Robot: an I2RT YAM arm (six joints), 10 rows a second.
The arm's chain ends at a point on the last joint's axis. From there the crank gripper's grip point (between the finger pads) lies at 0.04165 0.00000 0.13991 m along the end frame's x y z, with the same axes.
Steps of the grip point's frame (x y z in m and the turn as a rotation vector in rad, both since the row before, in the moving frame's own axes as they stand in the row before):
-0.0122 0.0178 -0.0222 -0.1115 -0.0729 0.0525
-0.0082 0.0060 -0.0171 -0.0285 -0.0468 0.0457
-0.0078 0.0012 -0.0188 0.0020 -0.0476 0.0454
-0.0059 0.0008 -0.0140 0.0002 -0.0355 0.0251
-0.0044 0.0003 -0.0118 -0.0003 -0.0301 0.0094
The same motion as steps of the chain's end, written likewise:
-0.0015 0.0002 -0.0239 -0.1115 -0.0729 0.0525
-0.0015 0.0002 -0.0188 -0.0285 -0.0468 0.0457
-0.0011 -0.0003 -0.0206 0.0020 -0.0476 0.0454
-0.0009 -0.0002 -0.0154 0.0002 -0.0355 0.0251
-0.0002 -0.0001 -0.0130 -0.0003 -0.0301 0.0094

